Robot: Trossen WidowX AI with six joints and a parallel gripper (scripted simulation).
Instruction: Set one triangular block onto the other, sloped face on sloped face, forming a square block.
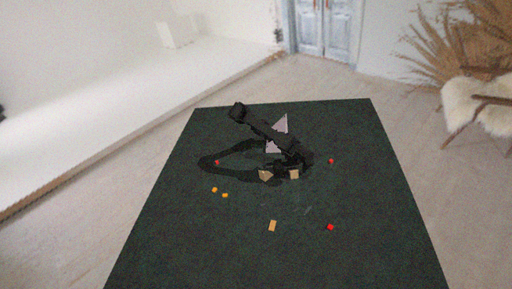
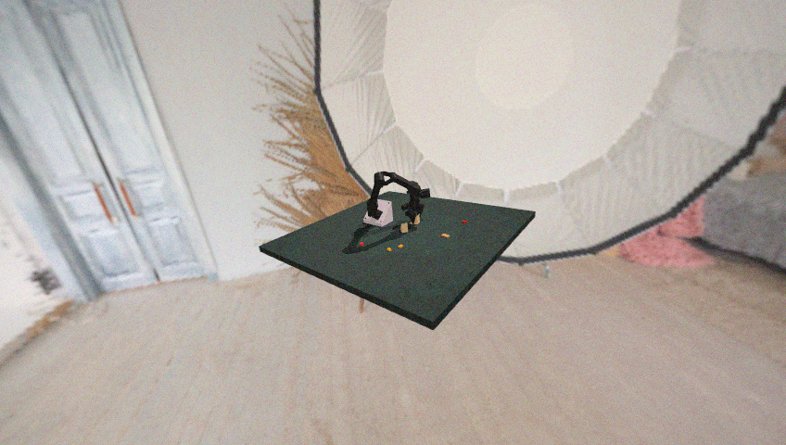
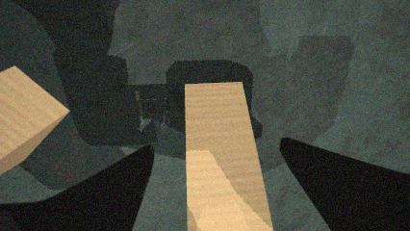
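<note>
The triangular block lies right at my gripper tip. Round my gripper tip: small tan piece (290 mm ahead, 60 mm to the right, 10 mm below).
</note>
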